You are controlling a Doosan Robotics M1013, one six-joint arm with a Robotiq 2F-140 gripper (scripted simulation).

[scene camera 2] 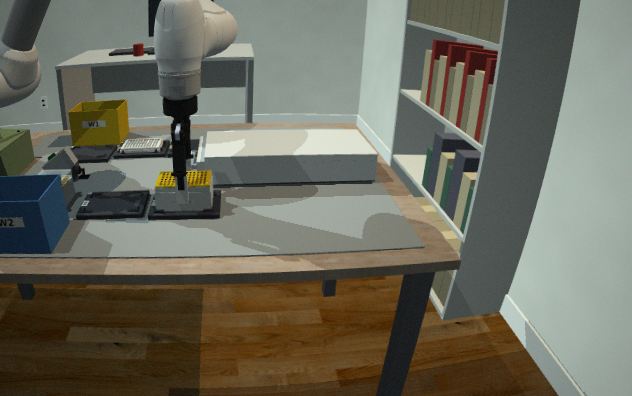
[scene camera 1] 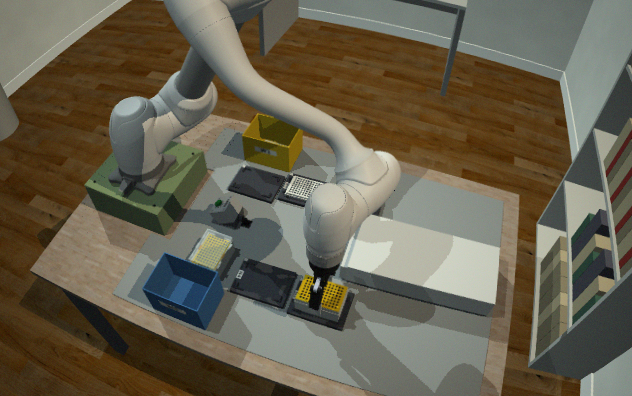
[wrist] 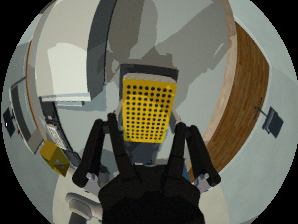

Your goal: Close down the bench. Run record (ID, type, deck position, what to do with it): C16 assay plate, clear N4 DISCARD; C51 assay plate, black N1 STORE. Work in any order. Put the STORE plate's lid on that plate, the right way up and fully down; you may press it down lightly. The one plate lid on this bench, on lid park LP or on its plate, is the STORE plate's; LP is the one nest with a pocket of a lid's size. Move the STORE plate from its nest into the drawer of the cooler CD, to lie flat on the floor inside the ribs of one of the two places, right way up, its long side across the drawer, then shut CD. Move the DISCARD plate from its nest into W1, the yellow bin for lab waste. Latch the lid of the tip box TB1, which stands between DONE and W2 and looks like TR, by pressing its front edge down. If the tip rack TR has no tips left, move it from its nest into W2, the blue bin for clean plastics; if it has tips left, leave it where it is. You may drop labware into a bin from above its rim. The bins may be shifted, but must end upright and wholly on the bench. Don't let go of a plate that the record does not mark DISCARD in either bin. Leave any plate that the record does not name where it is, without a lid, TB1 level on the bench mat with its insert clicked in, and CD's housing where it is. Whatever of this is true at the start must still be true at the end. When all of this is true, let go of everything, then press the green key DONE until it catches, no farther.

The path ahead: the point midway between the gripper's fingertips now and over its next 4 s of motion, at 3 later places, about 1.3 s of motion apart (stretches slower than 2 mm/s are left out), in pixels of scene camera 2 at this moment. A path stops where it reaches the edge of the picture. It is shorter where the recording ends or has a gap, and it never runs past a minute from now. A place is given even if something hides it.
The gripper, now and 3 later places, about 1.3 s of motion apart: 184,193; 184,188; 183,169; 182,149
